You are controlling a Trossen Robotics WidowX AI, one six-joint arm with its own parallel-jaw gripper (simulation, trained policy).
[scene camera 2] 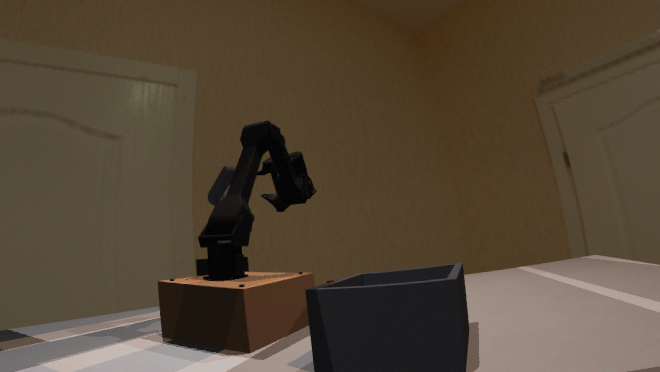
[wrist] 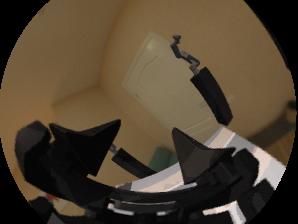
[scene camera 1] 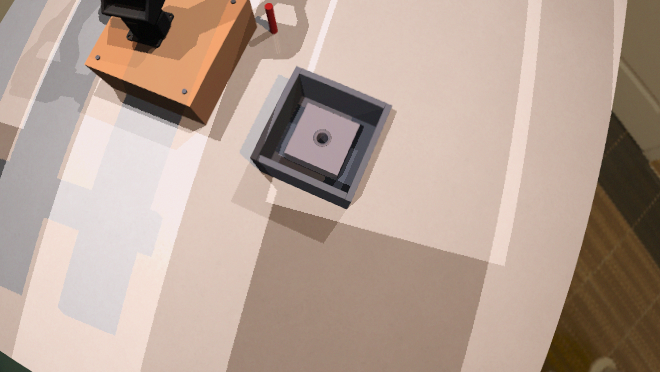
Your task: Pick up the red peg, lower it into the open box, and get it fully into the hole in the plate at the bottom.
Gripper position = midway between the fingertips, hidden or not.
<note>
In view: my gripper (wrist: pixel 147 126), a dark grey box (scene camera 2: pixel 422 312) and a plate (scene camera 1: pixel 316 124).
The dark grey box shows as well in scene camera 1 (scene camera 1: pixel 303 87). The wrist view misses the dark grey box: it is out of frame. Scene camera 2 misses the plate, which is hidden by the dark grey box.
</note>
